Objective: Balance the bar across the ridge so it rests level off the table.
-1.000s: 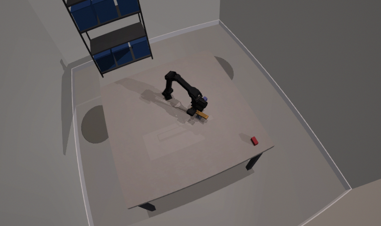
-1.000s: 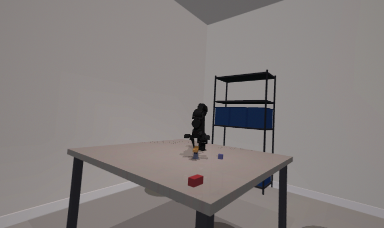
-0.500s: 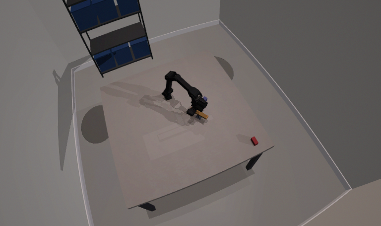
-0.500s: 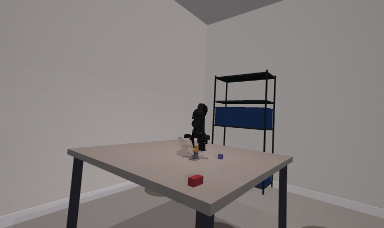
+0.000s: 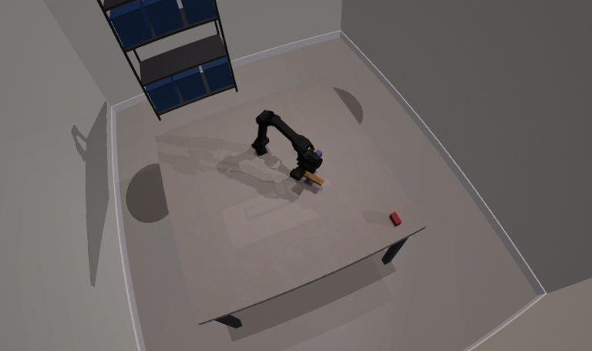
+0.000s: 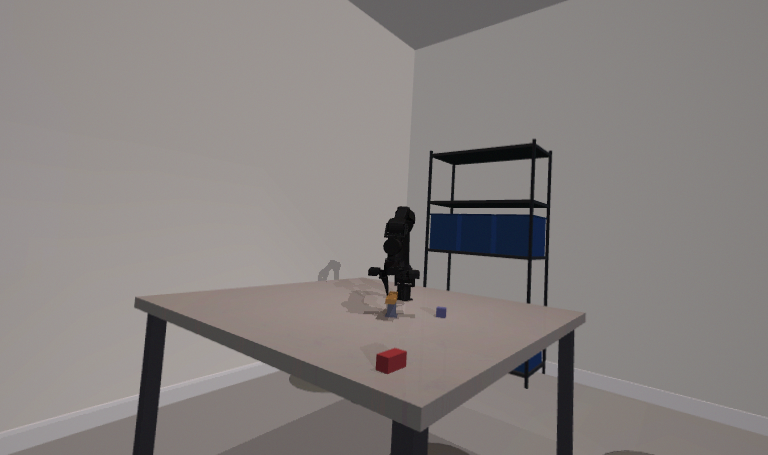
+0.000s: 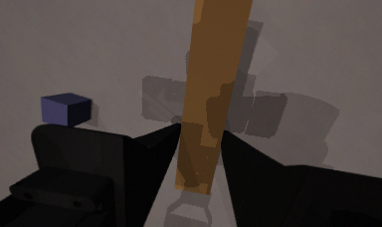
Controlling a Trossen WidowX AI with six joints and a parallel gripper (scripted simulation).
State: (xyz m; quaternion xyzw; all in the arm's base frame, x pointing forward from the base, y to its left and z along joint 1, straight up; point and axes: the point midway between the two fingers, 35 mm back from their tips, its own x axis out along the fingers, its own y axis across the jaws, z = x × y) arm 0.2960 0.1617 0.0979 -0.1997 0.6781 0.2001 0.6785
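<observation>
Now: gripper tip 3 cm short of the orange bar and 2 cm to the right of it. Also, from my gripper tip: red block (44 cm ahead, 34 cm to the left, 5 cm below); then small cube (14 cm to the left, 12 cm behind, 5 cm below).
</observation>
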